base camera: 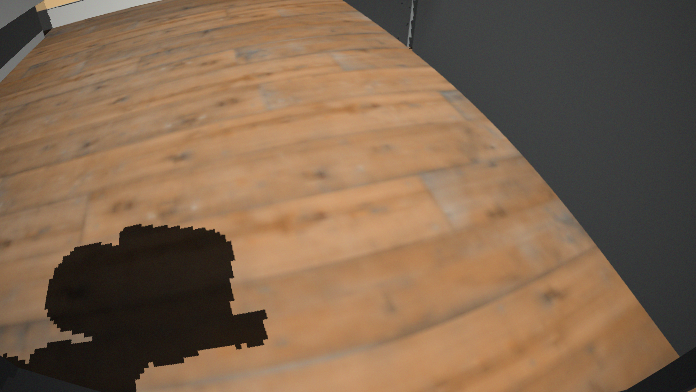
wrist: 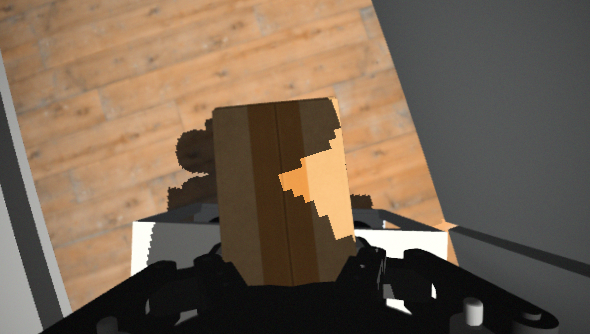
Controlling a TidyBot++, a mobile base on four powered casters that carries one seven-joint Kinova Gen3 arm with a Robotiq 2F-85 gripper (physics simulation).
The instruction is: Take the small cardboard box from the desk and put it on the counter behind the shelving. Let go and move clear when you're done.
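Frame: origin at the arm's base, x back, y right, z up, level; centimetres.
Seen in the pictures: gripper, fingertip midpoint: (wrist: 290,247).
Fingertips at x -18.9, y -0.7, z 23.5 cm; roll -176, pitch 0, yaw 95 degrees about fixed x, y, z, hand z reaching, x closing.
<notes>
A point is followed by its place in that frame.
The small cardboard box (wrist: 275,185) @[x -22.8, y -1.5, z 28.1 cm], with a darker brown tape band along its middle, is held in the wrist view, partly in shadow with a bright lit patch on its right side. My gripper (wrist: 290,247) @[x -18.9, y -0.7, z 23.5 cm] is shut on it, one black finger at each side of its near end. The box is held above the wooden floor and over the front of the white mobile base. The box and gripper do not show in the base camera view. The desk, the shelving and the counter cannot be made out in either view.
A tall dark grey surface (base camera: 575,125) @[x -50.8, y 33.6, z -27.9 cm] (wrist: 500,100) @[x -38.7, y 38.0, z -6.3 cm] runs along the right. Wooden floor (base camera: 325,175) @[x -50.4, y -0.6, z -39.7 cm] (wrist: 125,75) @[x -52.0, y -52.4, z -39.7 cm] lies ahead, with a dark shadow at lower left in the base view. A pale edge (wrist: 22,175) @[x -20.1, y -80.0, z -36.6 cm] with a dark strip runs along the left. The white base (wrist: 420,250) shows below the box.
</notes>
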